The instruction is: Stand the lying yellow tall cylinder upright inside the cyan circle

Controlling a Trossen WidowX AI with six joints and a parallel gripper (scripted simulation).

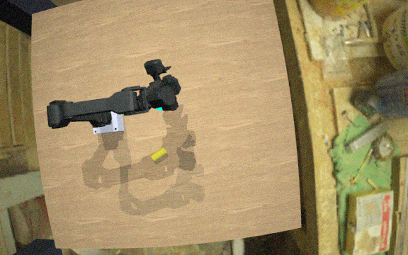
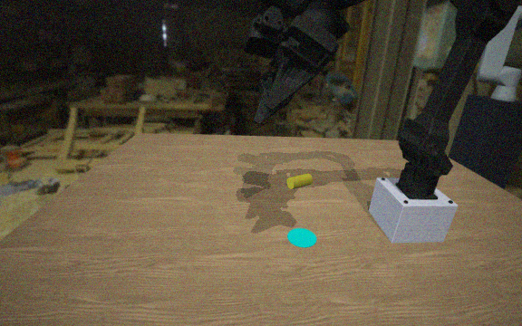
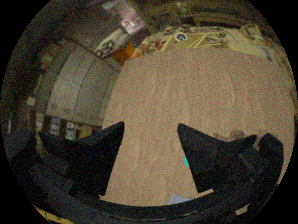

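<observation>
Now: gripper tip 12 cm past the yellow cylinder, 30 cm to the left of it and 25 cm above it. From my gripper tip the other things lie so: cyan circle (10 cm behind, 7 cm to the right, 27 cm below).
</observation>
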